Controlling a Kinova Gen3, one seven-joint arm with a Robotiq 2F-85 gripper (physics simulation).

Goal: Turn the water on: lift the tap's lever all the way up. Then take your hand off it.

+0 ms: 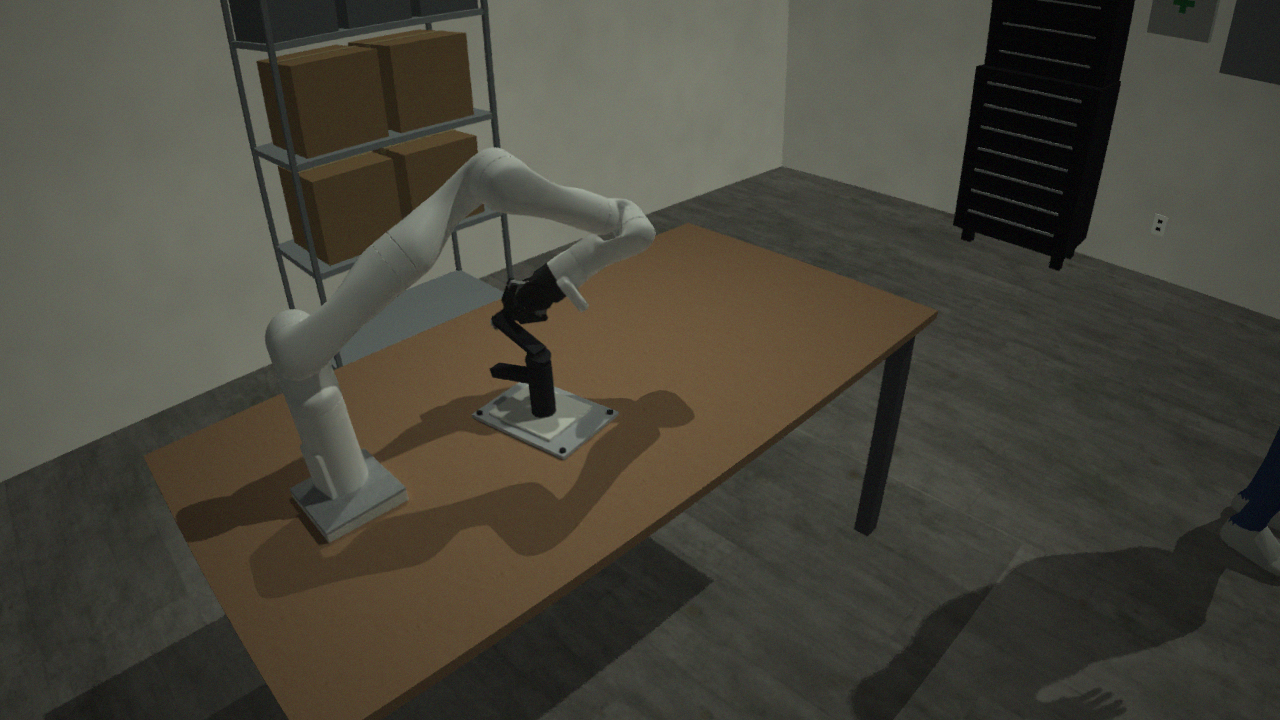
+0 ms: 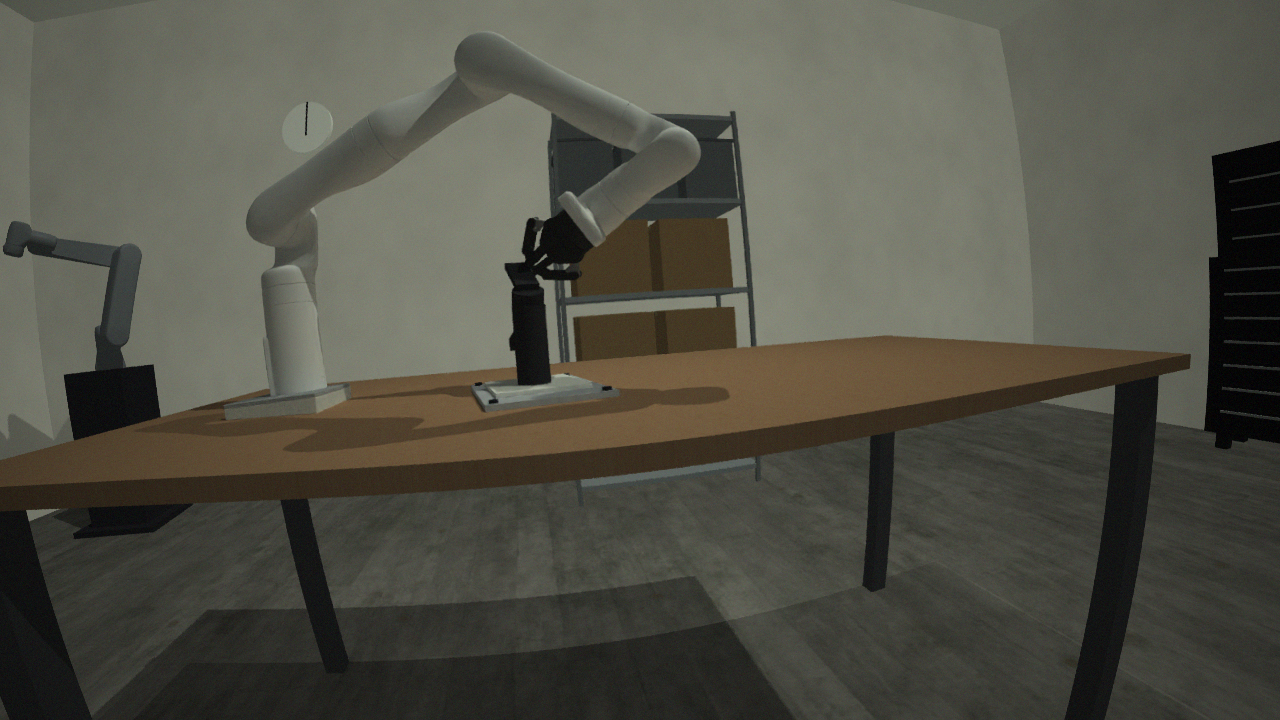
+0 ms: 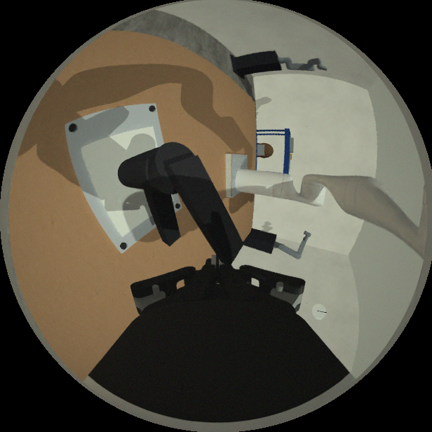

Labels:
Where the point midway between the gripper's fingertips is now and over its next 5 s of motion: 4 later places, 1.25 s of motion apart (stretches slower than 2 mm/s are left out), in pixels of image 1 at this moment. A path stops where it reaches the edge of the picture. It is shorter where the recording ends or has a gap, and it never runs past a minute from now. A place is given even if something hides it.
My gripper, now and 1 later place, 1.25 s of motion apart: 492, 325; 458, 322

